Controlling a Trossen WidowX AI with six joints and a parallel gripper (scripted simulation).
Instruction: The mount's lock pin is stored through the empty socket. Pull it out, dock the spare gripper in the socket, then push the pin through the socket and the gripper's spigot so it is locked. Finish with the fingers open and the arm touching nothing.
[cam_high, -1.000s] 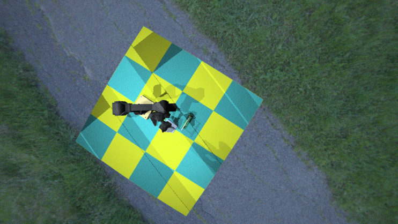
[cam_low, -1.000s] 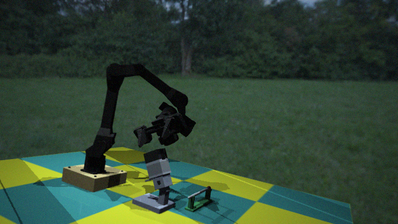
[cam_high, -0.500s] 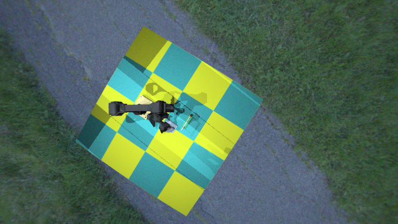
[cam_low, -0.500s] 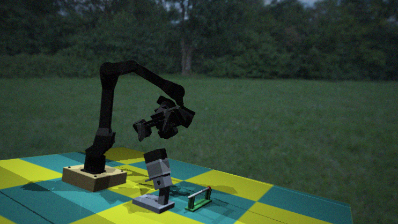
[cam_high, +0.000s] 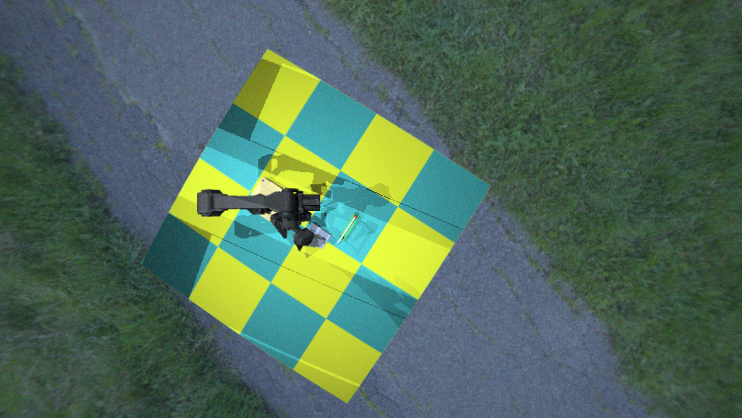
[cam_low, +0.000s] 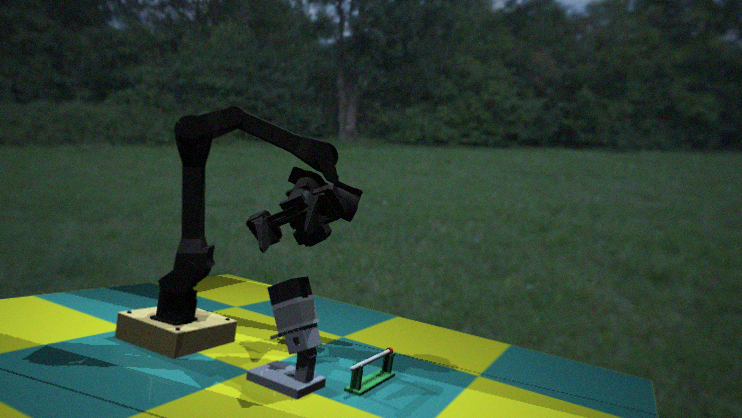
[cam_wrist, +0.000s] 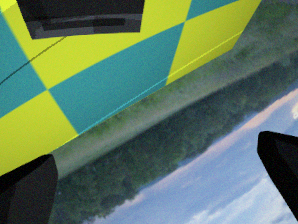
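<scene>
Right now the green cradle is 15 cm ahead of my gripper tip, 12 cm to the left of it and 22 cm below it. The rest, counted from my gripper tip: socket (4 cm ahead, 2 cm to the left, 19 cm below); spare gripper (3 cm ahead, 2 cm to the left, 12 cm below).
</scene>
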